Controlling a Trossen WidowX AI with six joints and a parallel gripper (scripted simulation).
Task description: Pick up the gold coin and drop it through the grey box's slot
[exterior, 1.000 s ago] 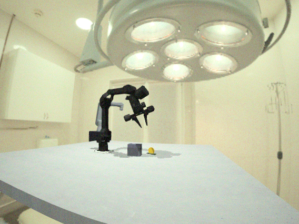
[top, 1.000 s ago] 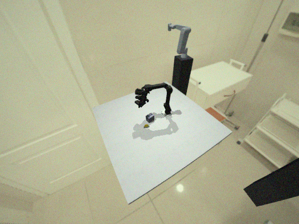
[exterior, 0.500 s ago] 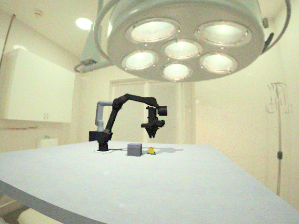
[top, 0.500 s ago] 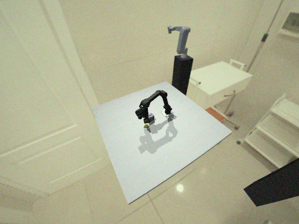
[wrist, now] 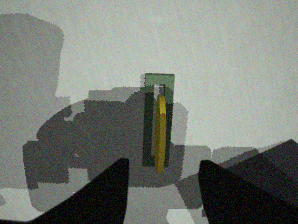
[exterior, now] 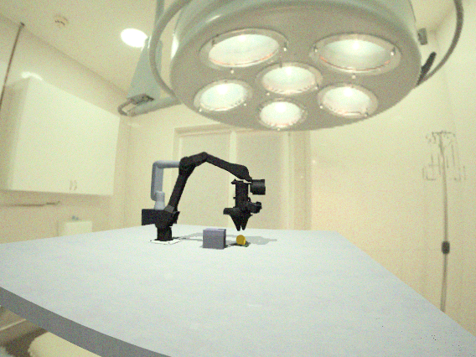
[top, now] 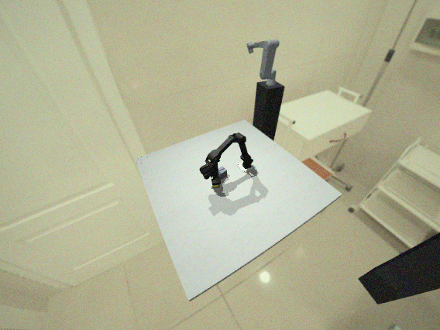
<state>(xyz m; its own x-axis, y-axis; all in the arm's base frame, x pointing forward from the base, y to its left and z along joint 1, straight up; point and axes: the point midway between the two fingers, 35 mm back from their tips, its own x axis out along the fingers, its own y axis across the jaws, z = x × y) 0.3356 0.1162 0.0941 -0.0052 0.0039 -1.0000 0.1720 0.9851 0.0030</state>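
The gold coin lies 4 cm below my gripper tip.
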